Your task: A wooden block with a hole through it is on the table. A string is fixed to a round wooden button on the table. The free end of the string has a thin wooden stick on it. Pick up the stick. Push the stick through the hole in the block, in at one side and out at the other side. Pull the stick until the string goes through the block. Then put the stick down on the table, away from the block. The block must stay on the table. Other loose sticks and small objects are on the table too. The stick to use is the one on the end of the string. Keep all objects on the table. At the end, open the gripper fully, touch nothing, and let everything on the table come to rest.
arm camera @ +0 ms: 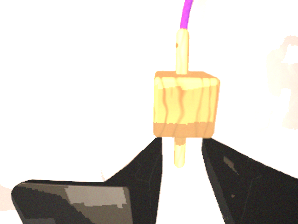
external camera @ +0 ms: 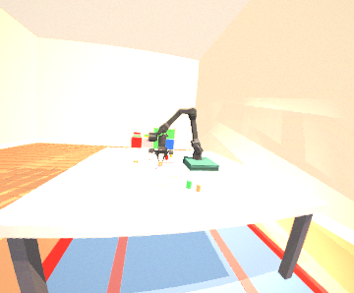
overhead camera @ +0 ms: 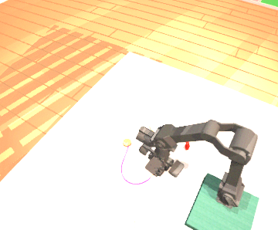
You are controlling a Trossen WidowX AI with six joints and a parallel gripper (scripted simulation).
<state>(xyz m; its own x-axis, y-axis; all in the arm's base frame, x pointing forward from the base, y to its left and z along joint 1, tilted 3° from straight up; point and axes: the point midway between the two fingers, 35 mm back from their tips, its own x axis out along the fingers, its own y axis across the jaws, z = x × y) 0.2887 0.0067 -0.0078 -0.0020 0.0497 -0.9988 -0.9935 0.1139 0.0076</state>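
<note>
My gripper tip is now 30 mm to the right of the wooden block. From my gripper tip the other things lie so: round wooden button (190 mm ahead, 30 mm to the right, 10 mm below); red object (60 mm behind, 150 mm to the right, 10 mm above); thin wooden stick (40 mm to the left).
</note>
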